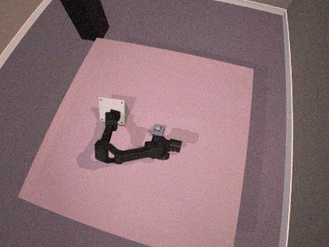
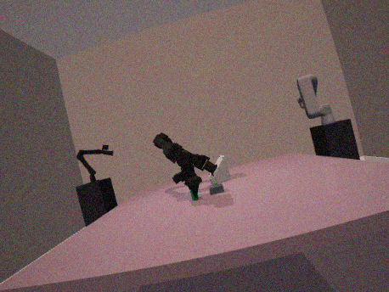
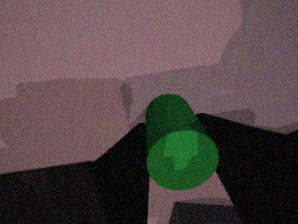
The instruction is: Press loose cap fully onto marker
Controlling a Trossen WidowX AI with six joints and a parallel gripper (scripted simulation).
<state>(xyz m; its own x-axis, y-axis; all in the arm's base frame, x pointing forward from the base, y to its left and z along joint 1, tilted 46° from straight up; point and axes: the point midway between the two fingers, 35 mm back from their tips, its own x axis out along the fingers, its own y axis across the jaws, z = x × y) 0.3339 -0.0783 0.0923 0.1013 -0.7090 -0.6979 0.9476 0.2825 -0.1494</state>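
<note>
Now: gripper tip 11 cm to the right of the holder block and 5 cm past it. The rest, counted from my gripper tip: green cap 1 cm above.
</note>
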